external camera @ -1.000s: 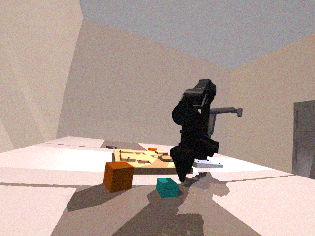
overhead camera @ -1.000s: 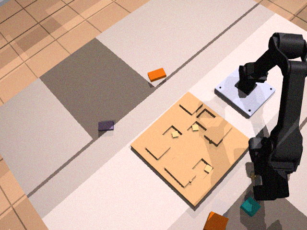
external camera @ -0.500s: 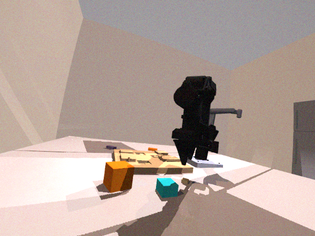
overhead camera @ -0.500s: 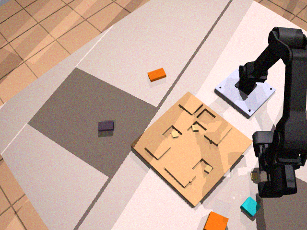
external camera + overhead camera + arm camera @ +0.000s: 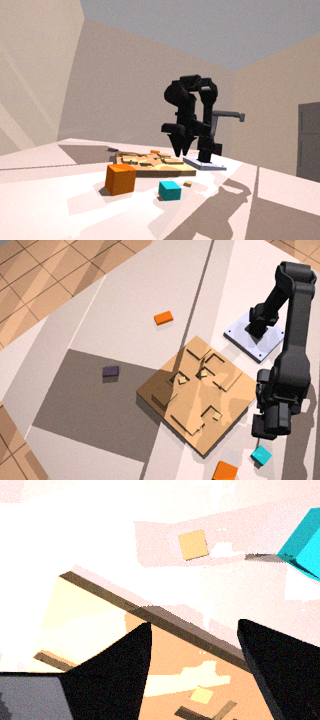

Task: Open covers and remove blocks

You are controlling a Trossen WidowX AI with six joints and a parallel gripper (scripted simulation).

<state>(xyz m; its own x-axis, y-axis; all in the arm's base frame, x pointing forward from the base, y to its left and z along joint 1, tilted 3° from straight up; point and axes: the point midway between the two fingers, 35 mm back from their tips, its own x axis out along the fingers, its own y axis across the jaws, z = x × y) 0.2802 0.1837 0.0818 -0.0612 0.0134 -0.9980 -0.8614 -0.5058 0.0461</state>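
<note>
My gripper tip is now 21 cm to the left of the tan puzzle board, 6 cm above it and 3 cm short of it. Also, from my gripper tip: orange cube (19 cm ahead, 5 cm below, 3 cm to the left); then flat orange block (48 cm to the right, 10 cm behind, 7 cm below); then cyan block (8 cm to the left, 8 cm ahead, 7 cm below).
</note>
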